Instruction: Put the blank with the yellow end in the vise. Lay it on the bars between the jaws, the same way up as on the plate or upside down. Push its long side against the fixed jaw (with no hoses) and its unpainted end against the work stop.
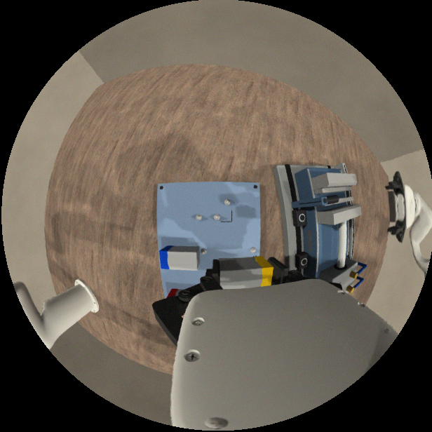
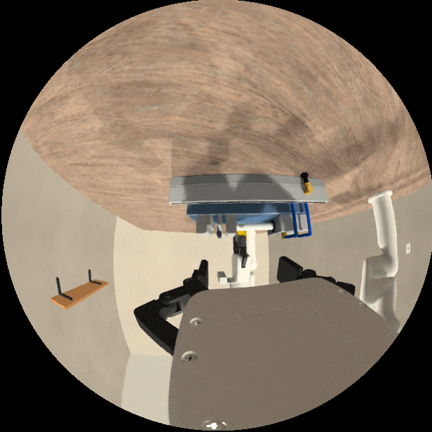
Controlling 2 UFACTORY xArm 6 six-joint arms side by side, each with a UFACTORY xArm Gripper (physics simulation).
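The blank with the yellow end (image 1: 245, 272) (image 2: 242, 233) is level in my left gripper (image 1: 243, 269) (image 2: 238, 235), its yellow end toward the vise side; the fingers are shut on its two ends, above the blue plate (image 1: 192, 197). The vise (image 1: 312, 240) (image 2: 250, 214) stands right of the plate. Its fixed jaw (image 1: 335, 180) (image 2: 203, 225) and moving jaw (image 1: 339, 215) (image 2: 231, 223) are apart. The work stop (image 1: 312, 202) (image 2: 219, 229) shows between them. My right gripper (image 1: 391, 208) is open and empty, away from the vise.
A blank with a blue end (image 1: 181, 258) lies on the plate. Part of a red end (image 1: 172, 293) shows behind the left gripper's finger. Blue hoses (image 1: 358, 284) (image 2: 309, 220) stand at the vise's cylinder end. An orange shelf (image 2: 80, 294) is on the wall.
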